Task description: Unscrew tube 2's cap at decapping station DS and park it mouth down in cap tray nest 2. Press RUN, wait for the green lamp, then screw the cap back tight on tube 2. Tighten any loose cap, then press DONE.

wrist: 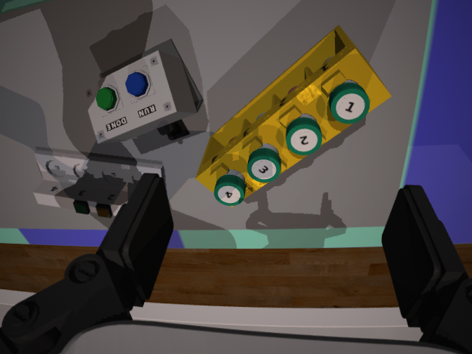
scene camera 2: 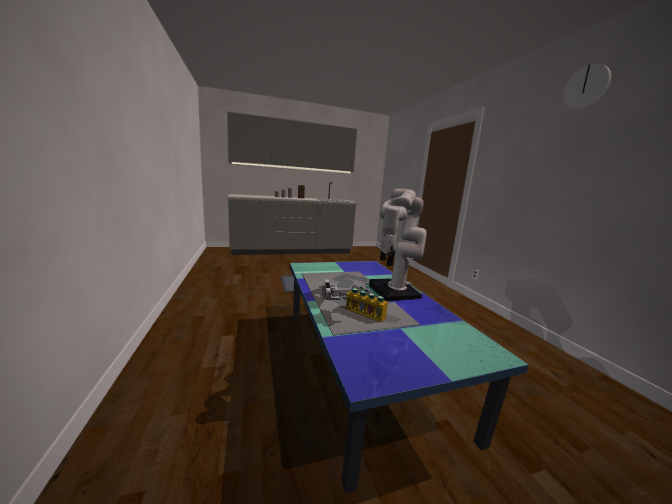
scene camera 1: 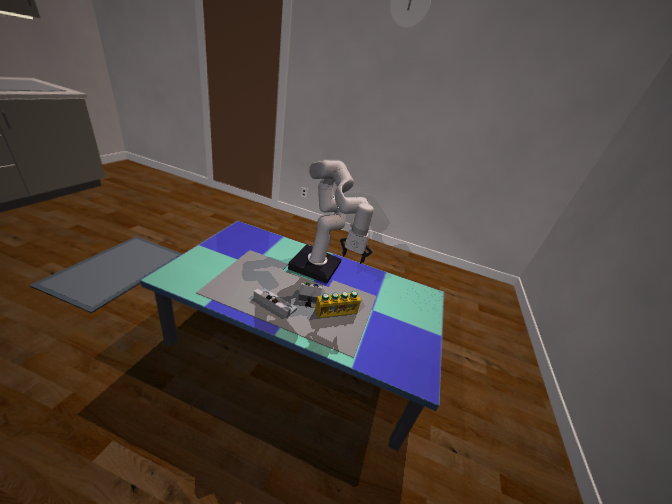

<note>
The pictures show: the gripper, a grey mat and a grey control box.
</note>
